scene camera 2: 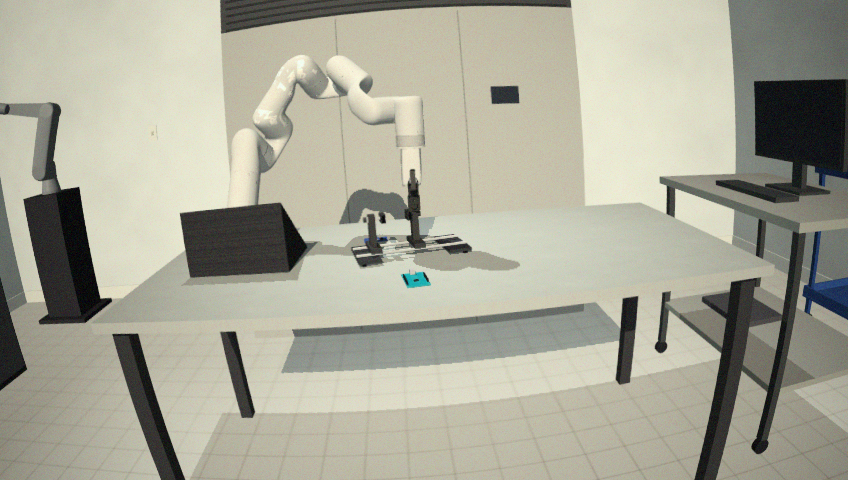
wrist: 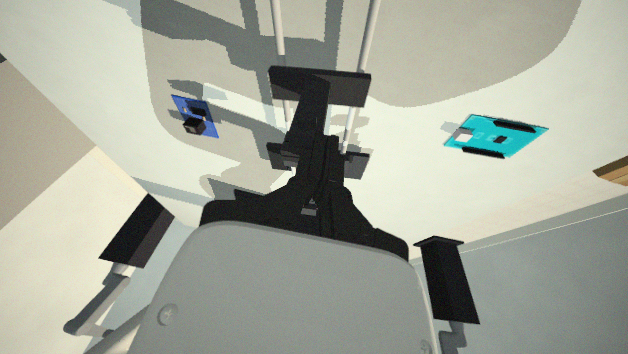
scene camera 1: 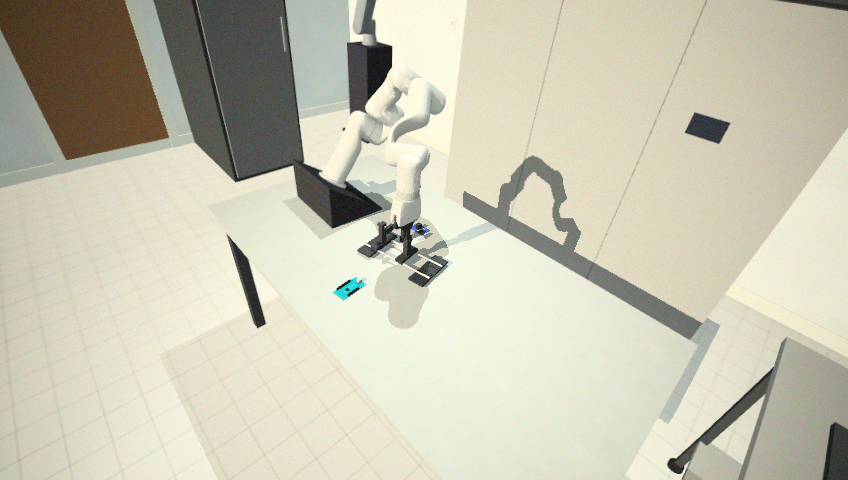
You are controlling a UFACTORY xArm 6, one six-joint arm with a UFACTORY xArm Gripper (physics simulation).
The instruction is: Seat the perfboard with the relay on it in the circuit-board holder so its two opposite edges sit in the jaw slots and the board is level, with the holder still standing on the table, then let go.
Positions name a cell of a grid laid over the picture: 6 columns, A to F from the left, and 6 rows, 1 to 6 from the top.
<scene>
In view: the gripper (scene camera 2: C3), a blue perfboard (wrist: B2), a teal circuit board (wrist: E3) and a black circuit-board holder (scene camera 2: C4).
The black circuit-board holder also shows in scene camera 1 (scene camera 1: D4). The gripper is seen too in the wrist view (wrist: D3) and in scene camera 1 (scene camera 1: C3).
</scene>
